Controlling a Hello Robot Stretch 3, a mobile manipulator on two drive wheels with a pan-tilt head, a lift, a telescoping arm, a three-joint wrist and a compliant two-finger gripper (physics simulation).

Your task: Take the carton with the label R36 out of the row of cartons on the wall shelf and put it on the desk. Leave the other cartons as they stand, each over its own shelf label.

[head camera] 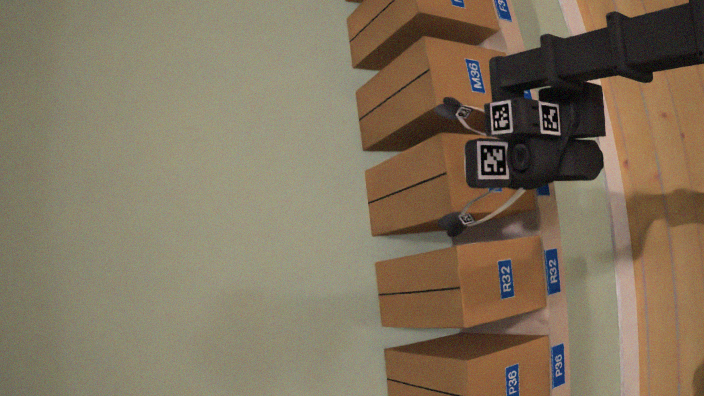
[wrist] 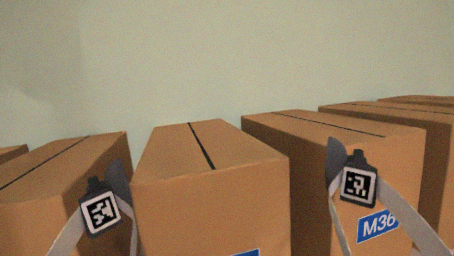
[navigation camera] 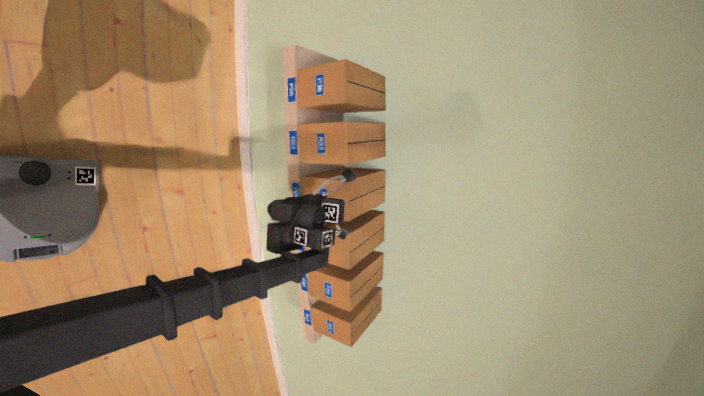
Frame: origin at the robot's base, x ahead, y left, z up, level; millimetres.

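Where they show: gripper, fingertip midpoint: [head camera: 443, 166] [navigation camera: 349, 204]; robot's base, link origin: [navigation camera: 36, 171].
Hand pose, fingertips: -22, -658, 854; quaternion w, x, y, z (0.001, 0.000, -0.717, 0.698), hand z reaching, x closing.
Note:
Each offset is from my fingertips to the centre of the thing, as dx, dy, dz.
The R36 carton @(+34, -107, -85) [head camera: 410, 177] [navigation camera: 370, 182] [wrist: 210, 210] stands upright on the wall shelf [head camera: 557, 320] [navigation camera: 290, 60], between the R32 and M36 cartons. Its front label is mostly hidden by the gripper in the head view; the label's top edge shows in the wrist view. My gripper [head camera: 452, 166] [navigation camera: 345, 204] [wrist: 227, 167] is open, with its fingers spread wide on either side of the R36 carton. In the wrist view the left fingertip is beside its left side, at the gap to R32; the right one overlaps the M36 carton's near edge. Finger contact cannot be told. The desk does not show.
The R32 carton @(+195, -73, -85) [head camera: 500, 310] [navigation camera: 310, 155] [wrist: 35, 220] and M36 carton @(-122, -137, -85) [head camera: 450, 75] [wrist: 380, 150] are close neighbours. The P36 carton @(+358, -41, -85) [head camera: 495, 370] [navigation camera: 322, 102] stands beyond R32. Two cartons stand past M36. The arm [head camera: 585, 55] [navigation camera: 100, 315] reaches across the floor to the shelf.

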